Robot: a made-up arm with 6 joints.
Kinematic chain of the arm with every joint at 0, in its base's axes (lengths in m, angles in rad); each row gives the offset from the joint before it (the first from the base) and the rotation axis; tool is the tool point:
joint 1: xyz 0 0 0.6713 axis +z
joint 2: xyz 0.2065 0 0 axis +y
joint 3: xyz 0 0 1.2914 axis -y
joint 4: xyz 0 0 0.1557 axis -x
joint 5: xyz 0.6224 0 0 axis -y
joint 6: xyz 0.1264 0 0 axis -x
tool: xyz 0 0 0
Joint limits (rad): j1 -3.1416..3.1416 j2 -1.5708..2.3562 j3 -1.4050..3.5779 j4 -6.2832..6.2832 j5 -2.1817..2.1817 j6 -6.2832..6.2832
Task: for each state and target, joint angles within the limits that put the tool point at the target. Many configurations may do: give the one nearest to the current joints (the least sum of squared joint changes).
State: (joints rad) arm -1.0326 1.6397 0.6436 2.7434 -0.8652 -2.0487
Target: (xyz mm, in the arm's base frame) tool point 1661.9 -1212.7 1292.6
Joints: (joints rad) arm -0.6119 1.0336 0.6386 2.7527 -0.9191 -2.0487
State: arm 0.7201 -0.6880 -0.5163 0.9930 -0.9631 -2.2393
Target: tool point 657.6 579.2 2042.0
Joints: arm 0.8168 -0.0336 -0.0739 1.0536 -0.8541 -2.2393
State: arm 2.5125 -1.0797 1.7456 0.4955 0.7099 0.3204
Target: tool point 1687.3 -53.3 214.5
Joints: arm 3.1302 -1.5708 1.9160 0.4519 0.6644 0.3204
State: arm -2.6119 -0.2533 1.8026 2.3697 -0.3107 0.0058
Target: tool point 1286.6 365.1 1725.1
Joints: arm -2.8875 -0.6481 2.2137 2.3889 -0.3537 0.0058
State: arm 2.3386 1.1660 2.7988 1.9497 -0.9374 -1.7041
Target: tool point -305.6 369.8 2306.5
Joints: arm 2.4449 0.5979 2.5879 1.9510 -0.8414 -1.7041
